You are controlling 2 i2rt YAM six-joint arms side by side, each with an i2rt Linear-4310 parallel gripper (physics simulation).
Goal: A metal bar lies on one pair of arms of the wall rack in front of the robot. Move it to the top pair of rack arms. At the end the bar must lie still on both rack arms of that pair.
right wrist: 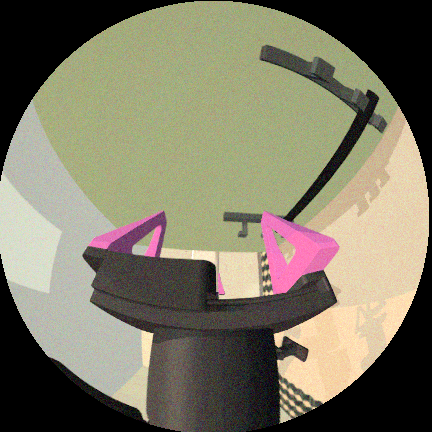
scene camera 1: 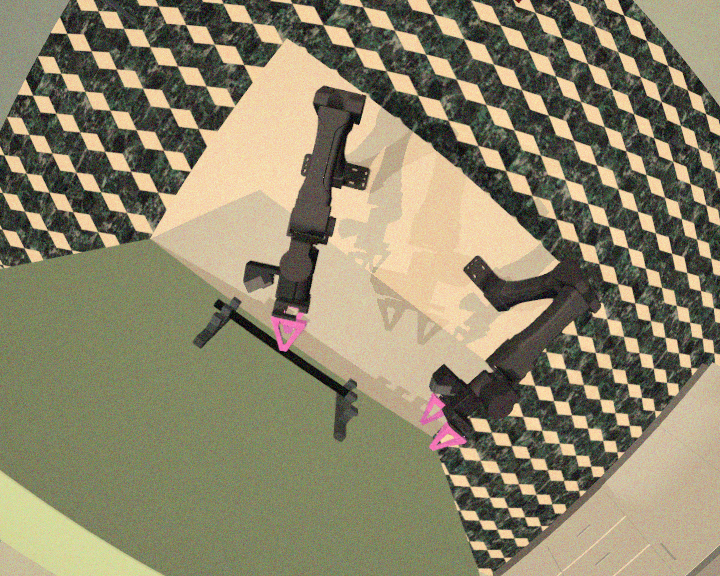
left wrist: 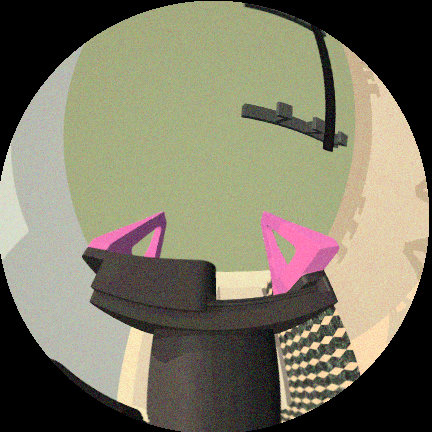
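The black metal bar (scene camera 1: 312,368) (left wrist: 328,85) (right wrist: 340,161) lies across both uprights of the dark grey wall rack, on what looks like the lowest pair of arms. One upright (scene camera 1: 207,332) (right wrist: 287,60) is at the bar's upper-left end in scene camera 1; the other upright (scene camera 1: 340,420) (left wrist: 257,112) (right wrist: 235,216) is at its lower-right end. My right gripper (scene camera 1: 284,345) (right wrist: 213,216) is open and empty; its fingers overlap the bar in scene camera 1, but the bar is not between them. My left gripper (scene camera 1: 427,435) (left wrist: 213,216) is open and empty, right of the rack and apart from the bar.
The green wall (scene camera 1: 210,450) (left wrist: 200,125) (right wrist: 175,125) stands behind the rack. A pale table top (scene camera 1: 282,90) lies under the arms, with their shadows on it. A patterned floor (scene camera 1: 498,504) surrounds the table. A sliver of pink shows low in the right wrist view.
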